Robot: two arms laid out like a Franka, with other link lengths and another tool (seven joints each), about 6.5 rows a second.
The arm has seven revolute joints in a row. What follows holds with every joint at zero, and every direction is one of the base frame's.
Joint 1 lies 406.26 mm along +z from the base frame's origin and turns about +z.
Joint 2 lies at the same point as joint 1 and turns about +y.
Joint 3 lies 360.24 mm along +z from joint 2 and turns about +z.
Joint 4 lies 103.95 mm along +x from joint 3 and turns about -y.
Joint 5 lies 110.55 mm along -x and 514.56 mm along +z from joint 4 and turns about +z.
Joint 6 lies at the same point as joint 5 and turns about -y.
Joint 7 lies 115.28 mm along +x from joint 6 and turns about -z.
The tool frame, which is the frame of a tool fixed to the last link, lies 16 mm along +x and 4 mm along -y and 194.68 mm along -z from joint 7; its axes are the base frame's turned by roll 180, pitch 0.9 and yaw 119.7 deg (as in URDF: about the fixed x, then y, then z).
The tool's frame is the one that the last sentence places.
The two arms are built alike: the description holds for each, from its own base.
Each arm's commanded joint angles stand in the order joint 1, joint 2, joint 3, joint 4, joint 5, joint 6, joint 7.
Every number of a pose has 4 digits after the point. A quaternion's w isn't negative.
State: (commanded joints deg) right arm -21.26 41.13 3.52 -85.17 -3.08 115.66 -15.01; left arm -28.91 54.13 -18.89 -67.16 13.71 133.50 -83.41
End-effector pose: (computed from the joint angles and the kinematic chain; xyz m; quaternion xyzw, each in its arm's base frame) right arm 0.8438 -0.2808 0.1789 -0.5133 -0.8538 0.0281 0.0821; left arm 0.7640 -0.6720 0.2258 0.2010 0.9698 -0.0985 0.0971
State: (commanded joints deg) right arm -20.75 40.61 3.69 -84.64 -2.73 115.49 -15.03; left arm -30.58 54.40 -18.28 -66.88 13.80 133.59 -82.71
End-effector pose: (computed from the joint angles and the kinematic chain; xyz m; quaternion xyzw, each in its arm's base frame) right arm 0.8521 -0.2722 0.1922 -0.5103 -0.8564 0.0236 0.0752; left arm 0.7505 -0.6883 0.2228 0.2183 0.9662 -0.0954 0.0987
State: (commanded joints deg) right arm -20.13 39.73 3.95 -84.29 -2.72 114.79 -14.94; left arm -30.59 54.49 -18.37 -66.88 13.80 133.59 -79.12
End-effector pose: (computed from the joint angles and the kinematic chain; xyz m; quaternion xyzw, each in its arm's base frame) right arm 0.8590 -0.2607 0.2084 -0.5051 -0.8599 0.0222 0.0707; left arm 0.7497 -0.6901 0.2217 0.2489 0.9588 -0.0931 0.1006
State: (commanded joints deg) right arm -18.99 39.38 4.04 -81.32 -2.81 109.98 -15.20; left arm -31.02 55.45 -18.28 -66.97 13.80 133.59 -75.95
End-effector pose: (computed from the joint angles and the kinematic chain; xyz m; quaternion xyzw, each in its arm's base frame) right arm 0.8673 -0.2453 0.2364 -0.4940 -0.8651 0.0271 0.0828; left arm 0.7422 -0.6939 0.2040 0.2786 0.9517 -0.0881 0.0942
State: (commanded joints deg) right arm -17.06 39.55 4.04 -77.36 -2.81 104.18 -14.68; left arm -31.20 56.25 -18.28 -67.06 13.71 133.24 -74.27
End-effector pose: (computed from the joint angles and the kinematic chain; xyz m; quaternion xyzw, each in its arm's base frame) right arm 0.8774 -0.2190 0.2657 -0.4838 -0.8689 0.0345 0.0988; left arm 0.7362 -0.6943 0.1883 0.2938 0.9484 -0.0840 0.0849
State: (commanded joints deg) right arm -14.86 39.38 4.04 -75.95 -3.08 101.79 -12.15; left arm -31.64 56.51 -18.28 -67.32 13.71 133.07 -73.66
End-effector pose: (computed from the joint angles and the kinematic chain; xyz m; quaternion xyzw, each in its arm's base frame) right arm 0.8844 -0.1875 0.2795 -0.4857 -0.8669 0.0435 0.1033; left arm 0.7280 -0.6988 0.1805 0.3030 0.9461 -0.0818 0.0795
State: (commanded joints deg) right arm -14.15 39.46 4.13 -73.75 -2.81 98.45 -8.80; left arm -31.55 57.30 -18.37 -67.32 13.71 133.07 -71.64
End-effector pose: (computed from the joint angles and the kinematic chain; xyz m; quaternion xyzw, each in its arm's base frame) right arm 0.8863 -0.1767 0.2964 -0.5056 -0.8540 0.0490 0.1127; left arm 0.7257 -0.6974 0.1673 0.3191 0.9415 -0.0798 0.0740
